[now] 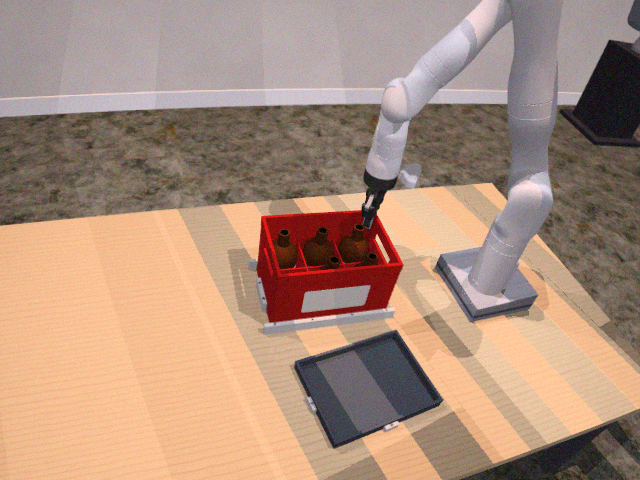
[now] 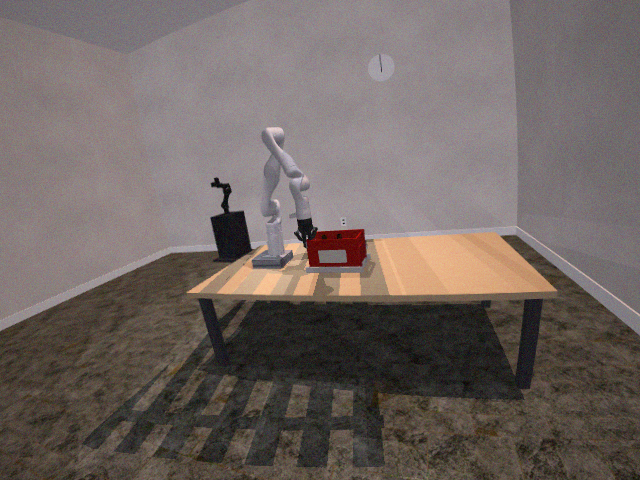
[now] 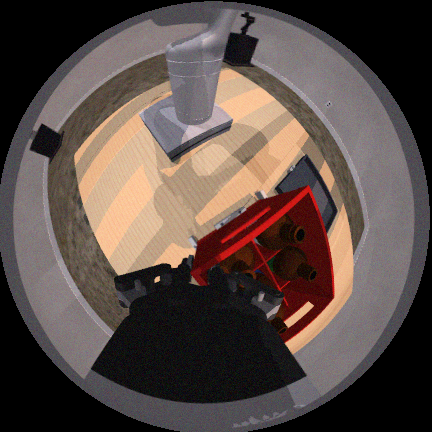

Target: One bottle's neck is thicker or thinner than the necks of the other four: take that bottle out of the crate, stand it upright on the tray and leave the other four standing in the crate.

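Frame: origin at the arm's base, x left, y back, z up, level; metres.
Seen in the pictures: gripper, fingertip midpoint: point(image 1: 368, 224) point(image 2: 308, 247); arm's base at its link origin: point(image 1: 485, 281) point(image 2: 277, 253) point(image 3: 193, 112).
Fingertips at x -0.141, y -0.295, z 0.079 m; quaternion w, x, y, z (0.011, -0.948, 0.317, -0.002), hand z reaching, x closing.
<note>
Offsets run from my fingertips to a thing's top centre. "spot": to the spot under its first point.
A red crate {dz +0.041, dx +0.093, dy -0.123 m} point(image 1: 285, 290) point(image 2: 353, 249) point(image 3: 322, 257) stands on the table and holds several brown bottles. Three stand in the back row: left point(image 1: 285, 250), middle point(image 1: 318, 249) point(image 3: 294, 264) and right point(image 1: 352, 246). Two more show low in the front, middle point(image 1: 333, 261) and right point(image 1: 370, 259). The back left neck looks a little wider. My gripper point(image 1: 368, 222) point(image 2: 307, 236) point(image 3: 200, 261) is at the crate's back right corner, just right of the back right bottle's neck. Its fingers are shut on the red crate rim; the neck stands free beside them. The dark tray {spot: dz -0.129, dx +0.361, dy -0.080 m} point(image 1: 366, 386) point(image 3: 312, 181) lies empty in front of the crate.
The arm's grey base point(image 1: 485, 290) point(image 3: 177, 132) stands on the table right of the crate. Grey stop bars {spot: dz -0.113, dx +0.197, dy -0.127 m} point(image 1: 328, 321) hold the crate along its front and left sides. A black pedestal point(image 2: 230, 234) stands on the floor behind the table.
</note>
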